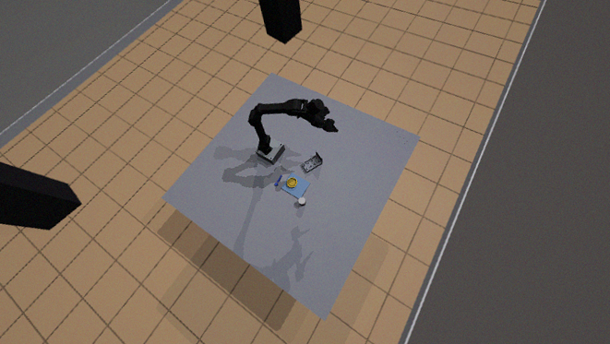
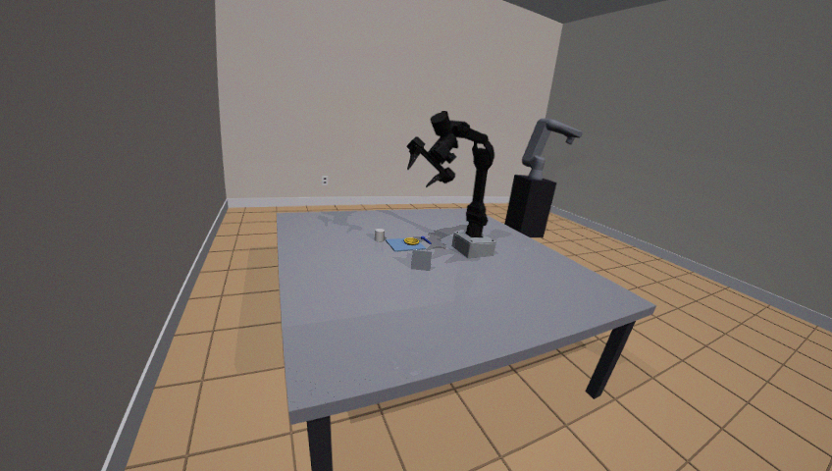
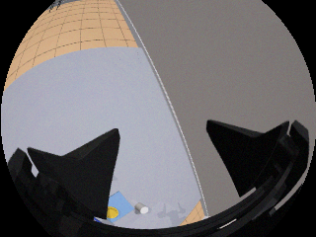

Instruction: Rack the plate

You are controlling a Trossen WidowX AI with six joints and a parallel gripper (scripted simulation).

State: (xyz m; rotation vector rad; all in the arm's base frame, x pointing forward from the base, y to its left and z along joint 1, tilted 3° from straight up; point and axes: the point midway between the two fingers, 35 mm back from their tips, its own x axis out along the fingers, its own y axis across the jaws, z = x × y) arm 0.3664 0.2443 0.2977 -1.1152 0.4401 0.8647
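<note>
The yellow plate lies 35 cm below my gripper tip, 30 cm to the right of it and 9 cm behind it. From my gripper tip the other things lie so: blue mat: 36 cm below, 30 cm to the right, 7 cm behind; white cup: 36 cm to the right, 34 cm below, 5 cm ahead; grey dish rack: 34 cm below, 11 cm to the right, 8 cm behind.
</note>
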